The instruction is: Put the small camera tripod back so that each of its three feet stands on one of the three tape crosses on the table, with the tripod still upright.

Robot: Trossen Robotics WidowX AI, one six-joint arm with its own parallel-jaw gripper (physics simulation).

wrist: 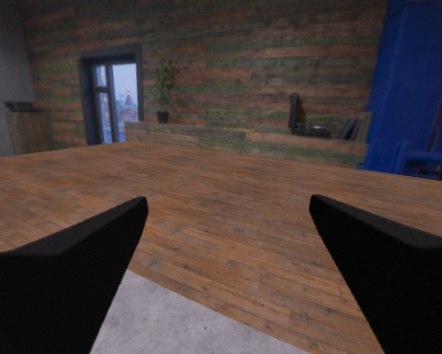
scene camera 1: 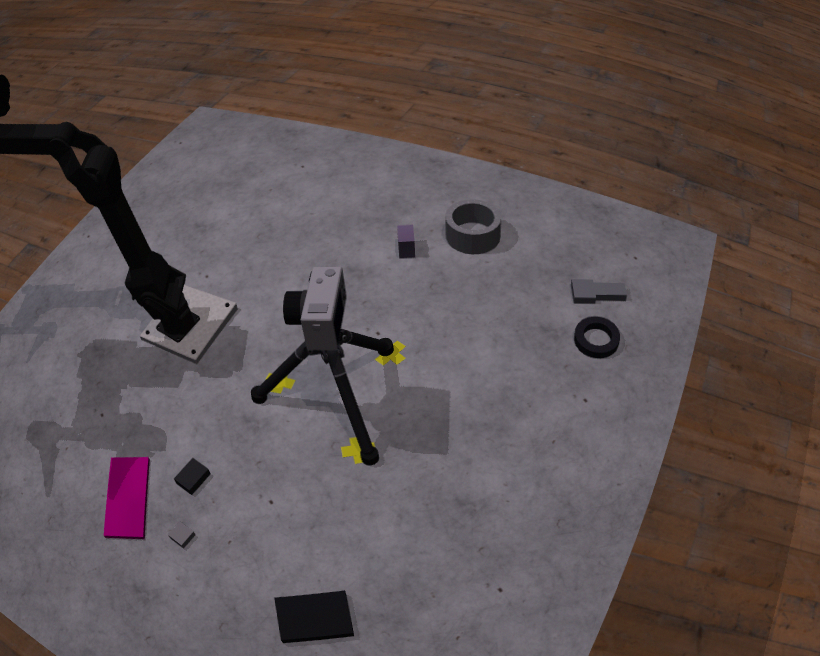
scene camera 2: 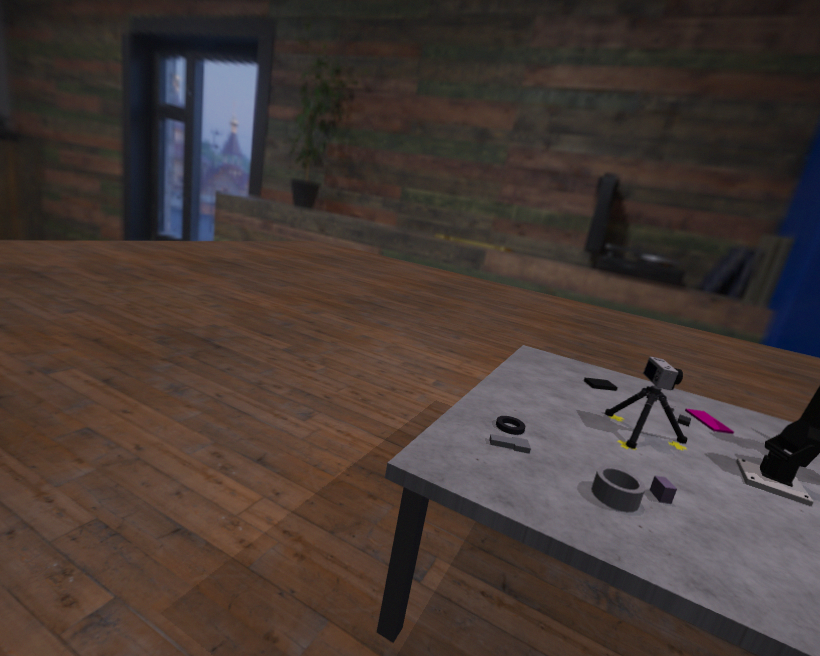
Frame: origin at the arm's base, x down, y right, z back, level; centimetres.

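Seen in the pictures: gripper, fingertip midpoint: (wrist: 229, 203); arm's base at its link origin: (scene camera 1: 177, 323) (scene camera 2: 775, 476).
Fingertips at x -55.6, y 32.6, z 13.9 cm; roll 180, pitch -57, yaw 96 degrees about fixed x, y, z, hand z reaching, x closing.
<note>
Offsets run from my fingertips to a thing's top centre. "spot": to the spot under its first point.
The small camera tripod (scene camera 1: 352, 409) (scene camera 2: 641, 420) stands upright on three spread black legs, with a grey camera (scene camera 1: 322, 329) (scene camera 2: 662, 374) on top. In scene camera 1, its left foot @[spot: dz -37.0, dx +55.1, dy -28.5 cm] (scene camera 1: 258, 394) is beyond the outer left end of the left yellow cross @[dz -37.2, dx +56.8, dy -33.5 cm] (scene camera 1: 283, 384). Its front foot @[spot: dz -58.0, dx +55.4, dy -28.5 cm] (scene camera 1: 369, 456) is at the right edge of the front cross @[dz -55.3, dx +56.8, dy -29.3 cm] (scene camera 1: 348, 450). Its right foot @[spot: dz -48.9, dx +54.6, dy -46.6 cm] (scene camera 1: 385, 346) overlaps the upper left part of the right cross @[dz -49.1, dx +56.8, dy -47.5 cm] (scene camera 1: 396, 356). My gripper (wrist: 229, 203) is open and empty, away from the tripod, which does not show in the wrist view.
A grey ring @[dz -46.7, dx +52.1, dy -78.6 cm] (scene camera 1: 472, 239) and purple block @[dz -38.3, dx +52.9, dy -69.2 cm] (scene camera 1: 406, 242) stand behind the tripod. A black ring @[dz -77.1, dx +55.4, dy -67.1 cm] (scene camera 1: 579, 337) and grey stepped piece @[dz -73.2, dx +55.4, dy -77.2 cm] (scene camera 1: 584, 292) lie right. A magenta slab @[dz -30.0, dx +56.1, dy -0.4 cm] (scene camera 1: 127, 502), black block @[dz -37.0, dx +55.4, dy -10.3 cm] (scene camera 1: 192, 475), small grey piece @[dz -42.2, dx +55.7, dy -1.0 cm] (scene camera 1: 181, 535) and black slab @[dz -66.4, dx +55.4, dy -1.7 cm] (scene camera 1: 314, 617) lie nearer the front.
</note>
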